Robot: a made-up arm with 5 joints.
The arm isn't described. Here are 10 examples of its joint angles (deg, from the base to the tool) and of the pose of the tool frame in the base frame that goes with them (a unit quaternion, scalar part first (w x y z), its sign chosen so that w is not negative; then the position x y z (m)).
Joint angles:
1: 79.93 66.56 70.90 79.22 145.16
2: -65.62 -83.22 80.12 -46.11 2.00
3: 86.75 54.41 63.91 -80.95 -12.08
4: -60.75 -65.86 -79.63 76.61 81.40
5: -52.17 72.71 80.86 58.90 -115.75
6: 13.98 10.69 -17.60 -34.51 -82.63
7: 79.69 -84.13 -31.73 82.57 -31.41
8: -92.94 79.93 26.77 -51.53 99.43
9: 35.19 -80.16 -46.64 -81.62 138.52
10: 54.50 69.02 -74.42 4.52 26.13
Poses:
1: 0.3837 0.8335 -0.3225 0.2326 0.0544 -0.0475 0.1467
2: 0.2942 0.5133 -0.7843 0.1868 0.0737 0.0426 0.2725
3: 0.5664 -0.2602 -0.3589 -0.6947 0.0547 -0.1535 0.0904
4: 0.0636 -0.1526 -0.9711 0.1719 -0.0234 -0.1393 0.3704
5: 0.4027 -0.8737 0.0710 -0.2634 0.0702 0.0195 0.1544
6: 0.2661 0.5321 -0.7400 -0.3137 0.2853 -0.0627 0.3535
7: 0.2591 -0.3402 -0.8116 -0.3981 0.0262 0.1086 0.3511
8: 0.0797 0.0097 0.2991 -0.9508 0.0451 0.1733 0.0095
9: 0.5491 0.5103 0.0405 0.6607 -0.1280 0.1206 0.2949
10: 0.6759 -0.4476 -0.5544 -0.1884 0.2431 -0.2777 0.2059
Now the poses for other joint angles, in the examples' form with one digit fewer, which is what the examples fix.
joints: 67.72 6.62 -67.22 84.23 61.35
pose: 0.834 -0.488 -0.247 -0.067 0.115 -0.170 0.386
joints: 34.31 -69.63 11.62 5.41 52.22
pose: 0.318 -0.632 -0.705 0.042 0.051 -0.006 0.394
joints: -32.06 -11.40 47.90 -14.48 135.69
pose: 0.109 -0.431 -0.356 0.822 0.206 0.093 0.229
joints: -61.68 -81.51 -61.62 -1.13 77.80
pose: 0.168 0.103 0.884 0.424 -0.058 -0.209 0.323
